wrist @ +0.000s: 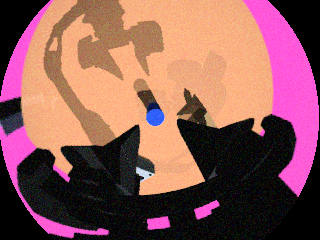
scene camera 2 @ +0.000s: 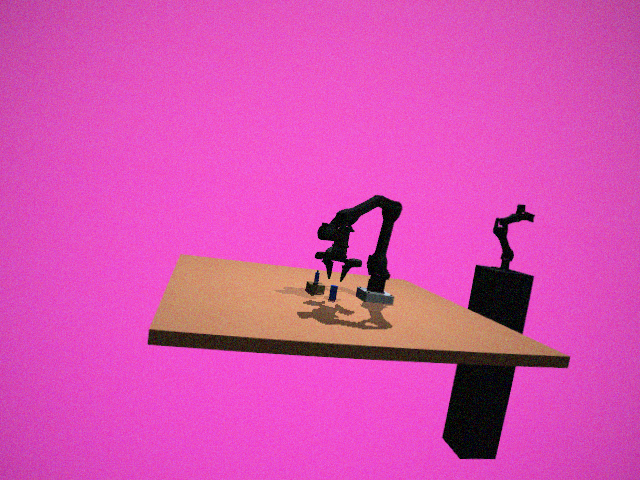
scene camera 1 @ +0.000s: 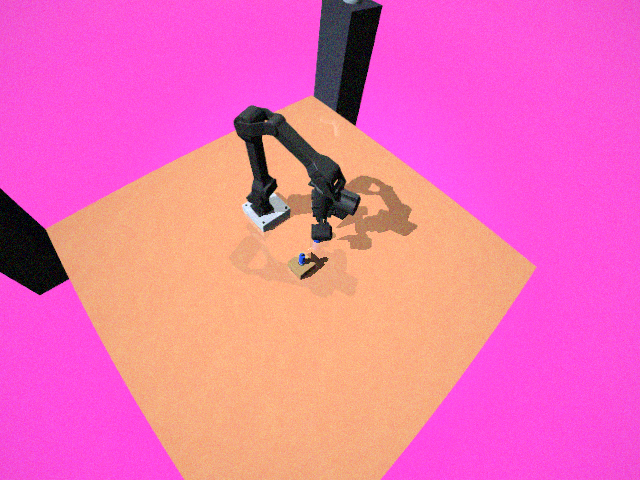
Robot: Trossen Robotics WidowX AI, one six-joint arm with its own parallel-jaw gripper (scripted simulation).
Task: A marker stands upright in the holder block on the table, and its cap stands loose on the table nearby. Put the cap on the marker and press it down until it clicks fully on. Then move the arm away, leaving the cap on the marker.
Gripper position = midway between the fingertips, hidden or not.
Observation:
I see my gripper (scene camera 1: 318, 228).
My gripper shows as well in the wrist view (wrist: 158, 124) and in scene camera 2 (scene camera 2: 334, 280).

